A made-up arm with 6 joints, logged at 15 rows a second.
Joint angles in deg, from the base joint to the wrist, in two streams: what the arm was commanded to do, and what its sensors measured. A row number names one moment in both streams.
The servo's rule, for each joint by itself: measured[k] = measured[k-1] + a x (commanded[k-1-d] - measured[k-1]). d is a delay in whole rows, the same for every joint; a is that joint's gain. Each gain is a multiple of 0.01, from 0.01 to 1. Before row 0 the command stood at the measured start. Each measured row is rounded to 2 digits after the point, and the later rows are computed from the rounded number. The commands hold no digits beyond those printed.
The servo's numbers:
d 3
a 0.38 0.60 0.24 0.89 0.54 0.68
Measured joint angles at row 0:
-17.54 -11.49 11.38 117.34 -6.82 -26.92
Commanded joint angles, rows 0 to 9:
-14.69 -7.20 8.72 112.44 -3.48 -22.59
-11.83 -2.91 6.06 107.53 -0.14 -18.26
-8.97 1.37 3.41 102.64 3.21 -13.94
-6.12 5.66 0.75 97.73 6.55 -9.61
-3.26 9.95 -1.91 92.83 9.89 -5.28
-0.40 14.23 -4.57 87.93 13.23 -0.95
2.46 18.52 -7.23 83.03 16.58 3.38
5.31 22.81 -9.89 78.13 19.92 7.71
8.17 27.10 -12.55 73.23 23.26 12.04
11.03 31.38 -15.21 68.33 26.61 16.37
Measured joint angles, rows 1 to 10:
-17.54 -11.49 11.38 117.34 -6.82 -26.92
-17.54 -11.49 11.38 117.34 -6.82 -26.92
-17.54 -11.49 11.38 117.34 -6.82 -26.92
-16.46 -8.92 10.74 112.98 -5.02 -23.98
-14.70 -5.31 9.62 108.13 -2.38 -20.09
-12.52 -1.30 8.13 103.24 0.64 -15.91
-10.09 2.88 6.36 98.34 3.83 -11.63
-7.49 7.12 4.38 93.44 7.10 -7.31
-4.80 11.39 2.23 88.54 10.41 -2.99
-2.04 15.67 -0.04 83.64 13.74 1.34

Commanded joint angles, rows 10 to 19:
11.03 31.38 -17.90 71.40 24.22 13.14
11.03 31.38 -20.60 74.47 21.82 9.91
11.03 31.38 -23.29 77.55 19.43 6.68
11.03 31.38 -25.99 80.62 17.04 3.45
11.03 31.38 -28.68 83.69 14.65 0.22
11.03 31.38 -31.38 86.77 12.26 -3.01
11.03 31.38 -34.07 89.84 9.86 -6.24
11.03 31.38 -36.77 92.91 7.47 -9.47
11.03 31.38 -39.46 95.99 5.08 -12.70
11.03 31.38 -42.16 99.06 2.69 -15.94
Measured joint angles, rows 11 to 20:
0.75 19.95 -2.40 78.74 17.08 5.67
3.57 24.24 -4.84 73.84 20.42 10.00
6.40 28.52 -7.33 68.94 23.76 14.33
8.16 30.24 -9.87 71.13 24.01 13.52
9.25 30.92 -12.45 74.10 22.83 11.07
9.93 31.20 -15.05 77.17 20.99 8.08
10.35 31.31 -17.68 80.24 18.86 4.93
10.61 31.35 -20.32 83.31 16.59 1.73
10.77 31.37 -22.97 86.39 14.25 -1.49
10.87 31.38 -25.63 89.46 11.88 -4.72

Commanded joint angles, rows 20 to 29:
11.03 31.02 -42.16 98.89 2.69 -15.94
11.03 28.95 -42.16 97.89 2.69 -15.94
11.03 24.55 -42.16 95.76 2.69 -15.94
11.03 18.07 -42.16 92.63 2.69 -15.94
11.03 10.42 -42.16 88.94 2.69 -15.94
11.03 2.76 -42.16 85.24 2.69 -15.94
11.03 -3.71 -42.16 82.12 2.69 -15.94
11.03 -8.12 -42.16 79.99 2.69 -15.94
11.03 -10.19 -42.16 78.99 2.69 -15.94
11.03 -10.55 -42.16 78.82 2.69 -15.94
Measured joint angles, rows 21 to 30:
10.93 31.38 -28.30 92.53 9.50 -7.95
10.97 31.38 -30.98 95.61 7.11 -11.18
10.99 31.38 -33.66 98.68 4.72 -14.42
11.01 31.16 -35.70 98.87 3.62 -15.45
11.02 29.83 -37.25 98.00 3.12 -15.78
11.02 26.66 -38.43 96.01 2.89 -15.89
11.02 21.51 -39.33 93.00 2.78 -15.92
11.02 14.86 -40.01 89.39 2.73 -15.93
11.02 7.60 -40.53 85.70 2.71 -15.94
11.02 0.81 -40.92 82.51 2.70 -15.94

